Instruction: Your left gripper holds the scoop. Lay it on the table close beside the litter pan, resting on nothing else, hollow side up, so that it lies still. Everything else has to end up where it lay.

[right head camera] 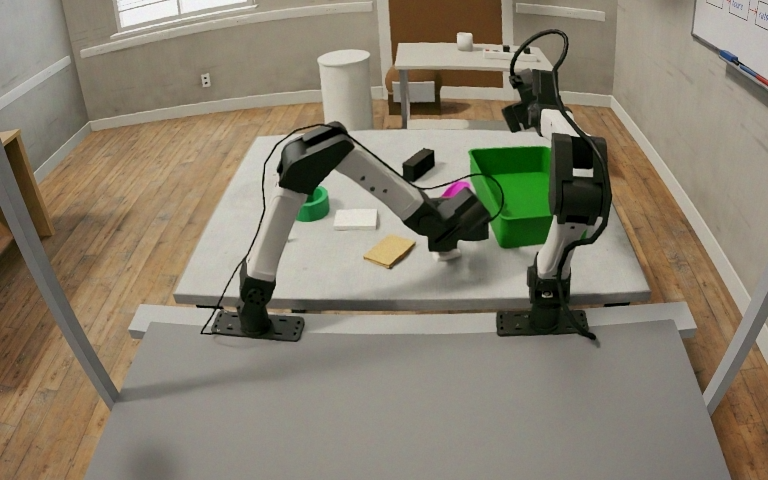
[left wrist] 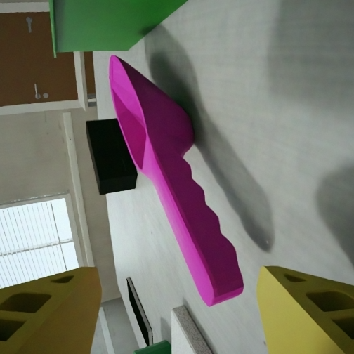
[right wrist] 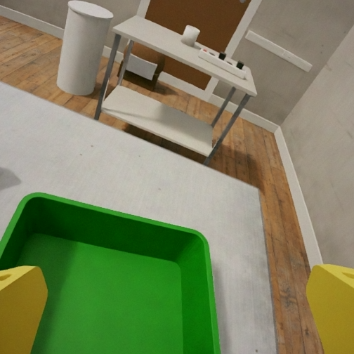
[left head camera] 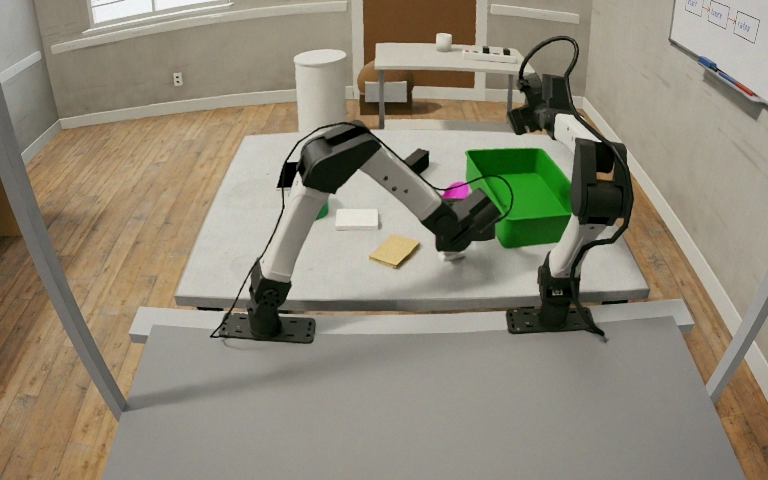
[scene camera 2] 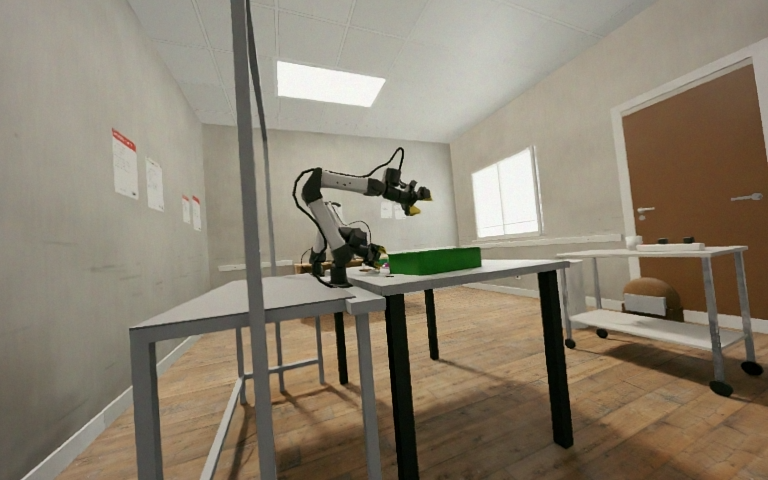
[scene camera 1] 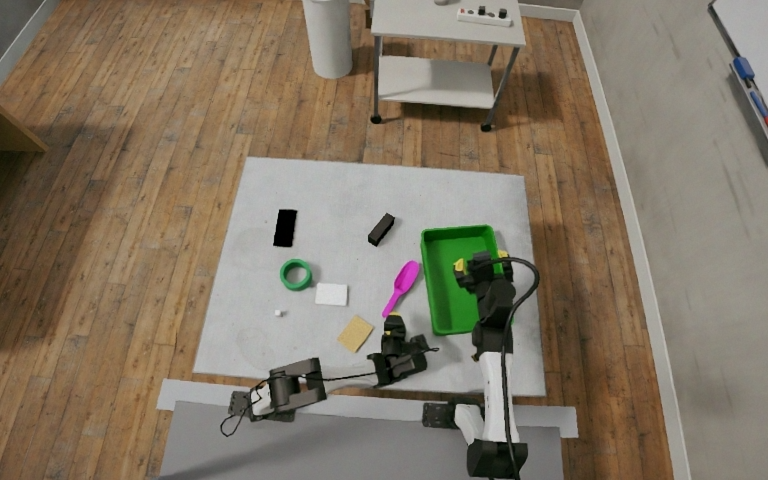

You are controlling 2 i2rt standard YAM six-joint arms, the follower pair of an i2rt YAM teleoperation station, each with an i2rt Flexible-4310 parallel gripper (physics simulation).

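Places are measured from the left arm's base along level axes (x right, y ahead, z up), in millimetres.
Pixels of known places: left gripper, fingertip midpoint: (scene camera 2: 384, 259) (scene camera 1: 394, 318); right gripper, fingertip midpoint: (left head camera: 531, 110) (scene camera 2: 426, 205); left arm's base, link origin: (right head camera: 256, 328) (left head camera: 266, 330) (scene camera 2: 317, 275); right arm's base, link origin: (right head camera: 542, 325) (left head camera: 551, 322) (scene camera 2: 338, 285) (scene camera 1: 455, 416).
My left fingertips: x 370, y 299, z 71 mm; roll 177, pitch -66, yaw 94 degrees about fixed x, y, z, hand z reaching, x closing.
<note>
For each thing: its top centre in the pictures, then the offset to it from my left fingertips. "spot": a spot on its surface instead.
- magenta scoop, top centre: (right head camera: 448, 201) (left head camera: 449, 201) (scene camera 1: 400, 287) dx +12, dy +105, dz -18 mm
- green litter pan, top centre: (right head camera: 528, 177) (left head camera: 526, 178) (scene camera 1: 466, 275) (scene camera 2: 433, 250) dx +217, dy +153, dz +28 mm
- tan pad, top centre: (right head camera: 389, 247) (left head camera: 395, 247) (scene camera 1: 355, 333) dx -117, dy -53, dz -42 mm
- white box, top centre: (left head camera: 357, 216) (right head camera: 355, 217) (scene camera 1: 331, 294) dx -210, dy +67, dz -41 mm
- green ring, surface spot: (scene camera 1: 283, 281) spot: dx -367, dy +83, dz -8 mm
- black block, top centre: (right head camera: 418, 156) (left head camera: 414, 156) (scene camera 1: 381, 226) dx -70, dy +314, dz -5 mm
- flat black piece, top centre: (left head camera: 291, 174) (scene camera 1: 285, 227) dx -413, dy +293, dz -48 mm
- small white cube, top centre: (scene camera 1: 277, 312) dx -369, dy -17, dz -24 mm
- white piece, top centre: (right head camera: 446, 252) (left head camera: 452, 252) dx +9, dy -64, dz -45 mm
The magenta scoop (left head camera: 455, 190) (right head camera: 456, 189) (scene camera 1: 401, 284) (left wrist: 170, 130) lies on the table beside the green litter pan (left head camera: 532, 229) (right head camera: 521, 230) (scene camera 1: 428, 283) (left wrist: 100, 25) (right wrist: 125, 222), apart from it. Its hollow side faces up, with its bowl toward the pan's wall; in the left wrist view the handle stands off its shadow. My left gripper (scene camera 1: 393, 318) (left wrist: 178, 279) is open at the handle's end, the fingers apart on either side and not touching it. My right gripper (scene camera 1: 481, 260) (scene camera 2: 421, 203) (right wrist: 177, 281) is open and empty, high above the pan.
A tan pad (left head camera: 394, 250) (scene camera 1: 355, 333), a white box (left head camera: 356, 219) (scene camera 1: 331, 293), a green ring (scene camera 1: 283, 281), a black block (scene camera 1: 381, 229), a flat black piece (scene camera 1: 284, 227) and a small white cube (scene camera 1: 278, 312) lie on the table. A white piece (left head camera: 451, 256) (right head camera: 446, 254) shows below my left wrist.
</note>
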